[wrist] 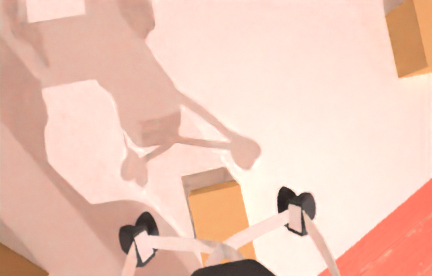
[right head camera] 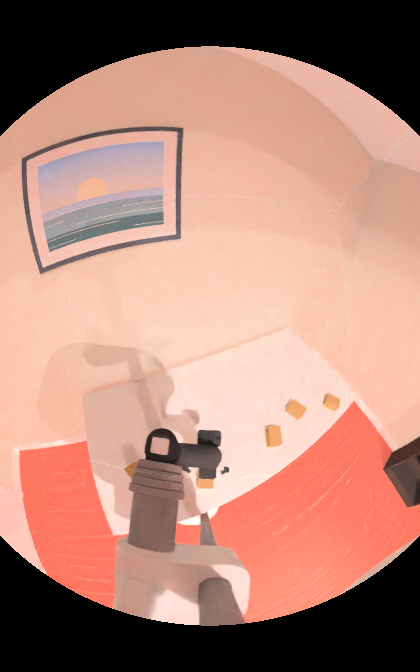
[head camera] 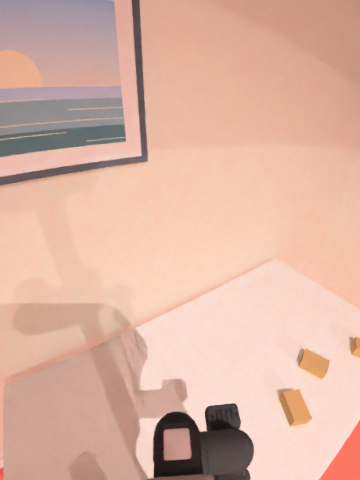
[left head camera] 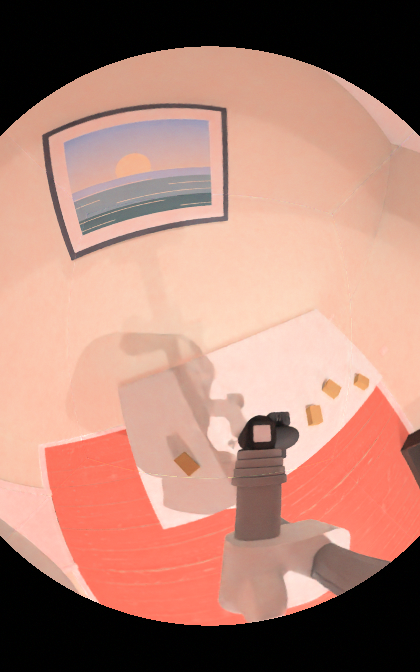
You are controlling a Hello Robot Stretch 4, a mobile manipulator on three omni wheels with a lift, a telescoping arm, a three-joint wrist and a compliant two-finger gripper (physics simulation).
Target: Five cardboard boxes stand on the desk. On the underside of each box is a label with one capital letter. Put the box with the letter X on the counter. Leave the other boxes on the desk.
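Frame: origin at the robot's base, x right, y ahead, z up, level; metres.
Where they show: gripper, between the fingertips: (wrist: 217, 215).
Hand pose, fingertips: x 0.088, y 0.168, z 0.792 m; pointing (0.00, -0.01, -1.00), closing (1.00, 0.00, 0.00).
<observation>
After its pixels a point has its place.
My gripper (right head camera: 206, 470) (wrist: 217, 215) {x 0.088, y 0.168, z 0.792 m} is open, with its two dark fingertips apart, over the desk (head camera: 225, 340) {x 0.227, y 0.618, z 0.692 m} (left head camera: 270, 360) (right head camera: 240, 370) (wrist: 325, 100) {x 0.258, y 0.269, z 0.692 m}. A cardboard box (right head camera: 205, 483) (wrist: 220, 210) {x 0.091, y 0.160, z 0.742 m} shows between and below the fingers in the wrist view; neither fingertip appears to touch it. Three other boxes stand toward the right: the nearest box (head camera: 296, 407) {x 0.389, y 0.320, z 0.742 m} (left head camera: 314, 415) (right head camera: 273, 436) (wrist: 410, 40) {x 0.365, y 0.322, z 0.725 m}, a middle box (head camera: 315, 363) {x 0.531, y 0.452, z 0.742 m} (left head camera: 331, 388) (right head camera: 296, 409) and a far box (head camera: 356, 347) {x 0.746, y 0.492, z 0.738 m} (left head camera: 361, 381) (right head camera: 331, 401). A fifth box (left head camera: 186, 464) (right head camera: 131, 469) is at the left. No letters show.
The red floor (left head camera: 350, 465) (right head camera: 300, 505) lies beyond the desk's edges. A framed picture (head camera: 140, 90) {x -0.064, y 0.778, z 1.578 m} (left head camera: 225, 165) (right head camera: 180, 185) hangs on the wall. A dark brown piece (left head camera: 414, 450) (right head camera: 407, 472) stands at the right edge. I cannot identify the counter. The arm's shadow crosses the desk.
</observation>
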